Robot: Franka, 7 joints.
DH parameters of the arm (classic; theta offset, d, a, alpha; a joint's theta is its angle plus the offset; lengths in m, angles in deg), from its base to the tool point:
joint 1: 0 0.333 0 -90
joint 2: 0 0 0 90
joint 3: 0 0.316 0.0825 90
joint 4: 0 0 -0.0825 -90
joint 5: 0 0.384 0 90
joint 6: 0 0 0.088 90
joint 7: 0 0.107 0 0
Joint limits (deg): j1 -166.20..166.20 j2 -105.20..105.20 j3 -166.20..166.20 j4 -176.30..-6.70 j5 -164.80..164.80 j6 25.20..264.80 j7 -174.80..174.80
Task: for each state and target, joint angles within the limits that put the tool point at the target. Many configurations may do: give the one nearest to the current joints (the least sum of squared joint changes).
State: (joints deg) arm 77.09 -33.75 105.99 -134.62 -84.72 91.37 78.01
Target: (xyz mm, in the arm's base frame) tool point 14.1 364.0 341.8
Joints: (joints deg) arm 35.29 -25.42 72.18 -155.94 -82.46 90.11 78.01
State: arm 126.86 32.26 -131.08 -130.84 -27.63 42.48 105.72
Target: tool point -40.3 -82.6 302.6
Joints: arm 88.16 14.34 -166.20 -176.30 -23.25 42.34 105.72
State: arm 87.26 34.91 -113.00 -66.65 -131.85 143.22 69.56
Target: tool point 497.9 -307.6 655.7
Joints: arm 75.01 12.56 -113.88 -101.86 -132.59 147.58 69.56
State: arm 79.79 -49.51 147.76 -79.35 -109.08 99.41 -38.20
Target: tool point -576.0 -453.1 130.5
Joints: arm 66.77 -68.13 148.52 -78.70 -110.44 104.90 -38.20
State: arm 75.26 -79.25 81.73 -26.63 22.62 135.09 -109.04
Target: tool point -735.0 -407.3 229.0
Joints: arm 52.48 -97.46 89.49 -36.13 22.92 134.19 -109.04
